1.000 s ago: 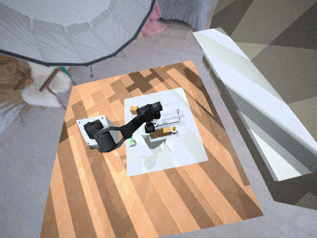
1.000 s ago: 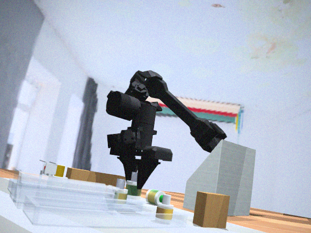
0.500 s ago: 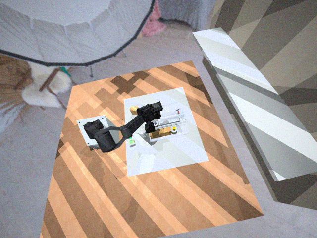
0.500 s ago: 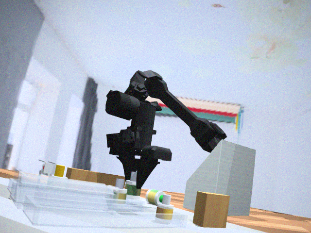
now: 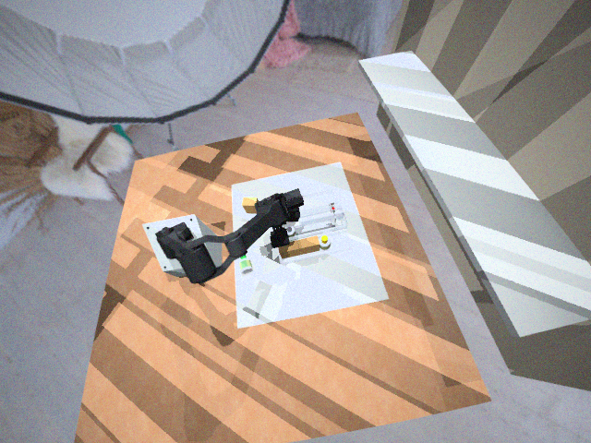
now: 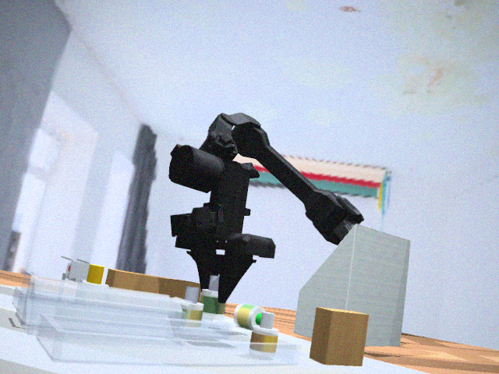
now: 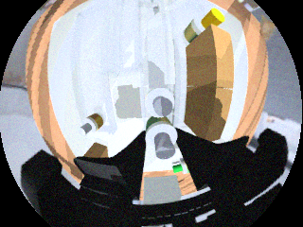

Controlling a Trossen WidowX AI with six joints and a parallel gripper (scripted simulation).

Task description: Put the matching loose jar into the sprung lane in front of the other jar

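Right now my gripper tip is 150 mm short of the clear pusher lane, 10 mm to the right of it and 30 mm above it.
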